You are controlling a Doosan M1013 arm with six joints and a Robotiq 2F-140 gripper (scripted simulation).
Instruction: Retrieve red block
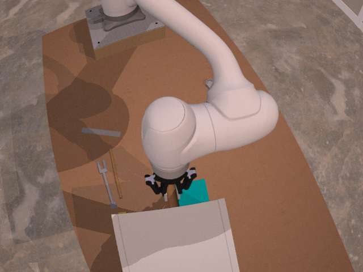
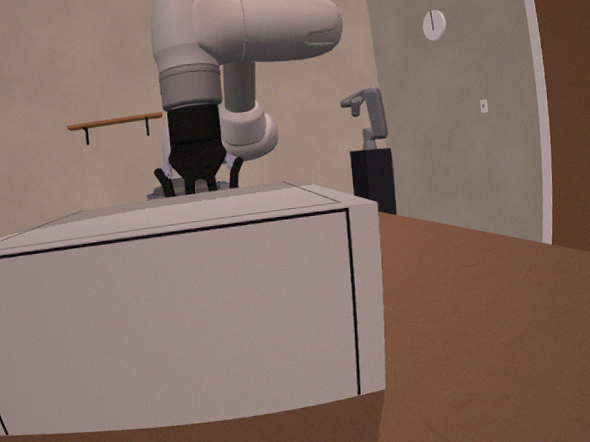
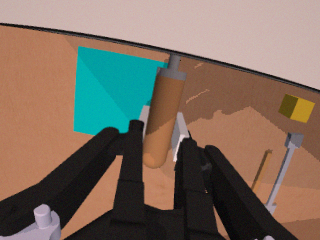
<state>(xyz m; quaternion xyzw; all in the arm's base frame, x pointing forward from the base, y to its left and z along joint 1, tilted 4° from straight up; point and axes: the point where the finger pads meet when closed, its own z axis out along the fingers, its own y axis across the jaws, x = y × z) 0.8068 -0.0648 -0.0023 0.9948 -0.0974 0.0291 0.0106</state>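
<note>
Now: the teal square 50 mm to the left of my hand, 40 mm below it and 20 mm ahead of it. The rest, counted from my hand: small yellow block: 160 mm to the right, 30 mm below, 20 mm ahead; then thin wooden stick: 140 mm to the right, 130 mm behind, 30 mm below; then long hook tool: 120 mm ahead, 20 mm below, 10 mm to the left.
</note>
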